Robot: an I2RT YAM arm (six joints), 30 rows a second.
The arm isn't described. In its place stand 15 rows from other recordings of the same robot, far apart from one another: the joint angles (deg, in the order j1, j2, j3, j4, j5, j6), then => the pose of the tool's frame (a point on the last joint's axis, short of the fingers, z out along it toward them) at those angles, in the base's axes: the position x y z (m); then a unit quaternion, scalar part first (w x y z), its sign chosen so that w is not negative.
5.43, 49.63, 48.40, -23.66, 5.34, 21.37 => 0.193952, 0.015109, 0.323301, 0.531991, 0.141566, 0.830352, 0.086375
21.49, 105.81, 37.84, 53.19, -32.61, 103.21 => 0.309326, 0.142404, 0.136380, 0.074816, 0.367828, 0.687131, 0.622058
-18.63, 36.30, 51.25, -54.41, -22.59, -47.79 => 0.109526, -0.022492, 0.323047, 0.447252, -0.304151, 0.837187, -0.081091
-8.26, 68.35, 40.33, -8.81, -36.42, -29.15 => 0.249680, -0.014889, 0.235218, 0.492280, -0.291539, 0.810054, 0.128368
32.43, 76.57, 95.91, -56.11, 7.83, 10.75 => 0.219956, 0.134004, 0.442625, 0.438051, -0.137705, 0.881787, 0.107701
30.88, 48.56, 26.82, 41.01, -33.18, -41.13 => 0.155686, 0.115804, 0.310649, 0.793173, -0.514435, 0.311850, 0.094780
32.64, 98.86, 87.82, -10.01, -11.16, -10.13 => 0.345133, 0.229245, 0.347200, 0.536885, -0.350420, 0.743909, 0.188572
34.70, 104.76, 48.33, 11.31, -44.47, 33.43 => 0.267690, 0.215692, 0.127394, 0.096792, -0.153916, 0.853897, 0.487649
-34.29, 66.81, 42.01, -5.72, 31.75, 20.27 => 0.198836, -0.158260, 0.254919, 0.444592, 0.503392, 0.680086, -0.293967
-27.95, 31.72, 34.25, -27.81, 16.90, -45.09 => 0.114631, -0.072538, 0.276914, 0.351606, -0.046736, 0.837923, -0.414817
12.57, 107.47, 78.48, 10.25, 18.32, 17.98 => 0.436492, 0.085863, 0.264434, 0.588890, 0.130503, 0.797160, 0.026697
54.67, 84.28, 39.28, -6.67, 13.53, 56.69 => 0.166815, 0.220938, 0.160172, 0.275703, 0.055200, 0.937173, 0.206512
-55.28, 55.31, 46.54, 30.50, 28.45, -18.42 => 0.110708, -0.189540, 0.391503, 0.559342, 0.364927, 0.451738, -0.591521
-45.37, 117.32, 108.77, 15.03, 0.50, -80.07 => 0.351927, -0.356944, 0.383331, 0.339308, -0.195501, 0.636673, -0.664301
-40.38, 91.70, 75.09, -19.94, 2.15, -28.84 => 0.279300, -0.239288, 0.299593, 0.360544, 0.098174, 0.887645, -0.269176
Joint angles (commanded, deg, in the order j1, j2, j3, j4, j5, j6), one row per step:
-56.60, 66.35, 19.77, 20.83, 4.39, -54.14
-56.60, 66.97, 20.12, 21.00, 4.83, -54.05
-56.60, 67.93, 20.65, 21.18, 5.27, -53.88
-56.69, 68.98, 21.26, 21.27, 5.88, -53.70
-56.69, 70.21, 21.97, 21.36, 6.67, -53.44
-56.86, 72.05, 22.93, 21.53, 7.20, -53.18
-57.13, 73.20, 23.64, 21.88, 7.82, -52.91
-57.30, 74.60, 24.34, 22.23, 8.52, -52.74
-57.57, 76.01, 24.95, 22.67, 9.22, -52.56
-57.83, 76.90, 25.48, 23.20, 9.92, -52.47
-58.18, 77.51, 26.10, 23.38, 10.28, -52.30
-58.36, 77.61, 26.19, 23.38, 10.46, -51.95
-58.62, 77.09, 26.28, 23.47, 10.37, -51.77
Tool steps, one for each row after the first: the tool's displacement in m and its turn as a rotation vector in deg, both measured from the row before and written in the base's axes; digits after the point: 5 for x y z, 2 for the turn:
0.00080, -0.00171, -0.00003, 0.02, 0.14, -0.44
0.00132, -0.00250, -0.00030, 0.17, 0.16, -0.47
0.00108, -0.00299, -0.00042, 0.22, 0.27, -0.72
0.00157, -0.00328, -0.00063, 0.27, 0.32, -0.82
0.00195, -0.00486, -0.00162, 0.56, 0.38, -0.76
0.00078, -0.00401, -0.00012, 0.02, 0.07, -0.94
0.00119, -0.00399, -0.00126, 0.18, 0.33, -0.87
0.00067, -0.00404, -0.00174, 0.19, 0.33, -0.97
0.00031, -0.00345, 0.00002, -0.29, 0.12, -0.92
0.00000, -0.00338, 0.00099, -0.20, -0.10, -0.75
-0.00059, -0.00081, 0.00006, 0.07, -0.21, -0.50
-0.00101, -0.00049, 0.00278, -0.52, -0.55, -0.26

